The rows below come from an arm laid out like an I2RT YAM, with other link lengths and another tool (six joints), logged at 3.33 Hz.
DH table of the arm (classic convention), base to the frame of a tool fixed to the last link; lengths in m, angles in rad. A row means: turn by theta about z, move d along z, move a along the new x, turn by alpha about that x. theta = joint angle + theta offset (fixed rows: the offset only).
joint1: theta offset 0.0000, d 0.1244, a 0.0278, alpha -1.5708
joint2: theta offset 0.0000, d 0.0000, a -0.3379, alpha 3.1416
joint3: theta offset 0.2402, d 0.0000, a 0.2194, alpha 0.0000
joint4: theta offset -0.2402, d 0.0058, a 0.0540, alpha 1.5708
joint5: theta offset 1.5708, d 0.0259, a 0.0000, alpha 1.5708
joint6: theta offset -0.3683, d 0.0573, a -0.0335, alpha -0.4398
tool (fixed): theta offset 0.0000, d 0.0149, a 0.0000, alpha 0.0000
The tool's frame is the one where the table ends.
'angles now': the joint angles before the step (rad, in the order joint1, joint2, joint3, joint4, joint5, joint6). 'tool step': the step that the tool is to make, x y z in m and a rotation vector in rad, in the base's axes. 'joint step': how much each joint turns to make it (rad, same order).
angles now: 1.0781, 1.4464, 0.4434, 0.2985, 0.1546, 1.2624
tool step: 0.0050, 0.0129, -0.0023, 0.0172, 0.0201, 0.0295
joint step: -0.0064, 0.0558, 0.0233, 0.0386, -0.0441, -0.0035
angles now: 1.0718, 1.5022, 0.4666, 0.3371, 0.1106, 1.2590
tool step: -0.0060, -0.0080, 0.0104, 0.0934, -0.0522, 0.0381
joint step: -0.0073, -0.0578, -0.0471, 0.0989, -0.0359, -0.0280
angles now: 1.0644, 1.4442, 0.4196, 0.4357, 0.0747, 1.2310
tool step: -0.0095, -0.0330, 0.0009, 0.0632, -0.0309, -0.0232
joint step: -0.0447, -0.1184, -0.1133, 0.0655, -0.0210, -0.0069
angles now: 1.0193, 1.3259, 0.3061, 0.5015, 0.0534, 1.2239
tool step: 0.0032, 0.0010, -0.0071, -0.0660, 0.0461, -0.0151
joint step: -0.0086, 0.0268, 0.0212, -0.0752, 0.0032, 0.0071
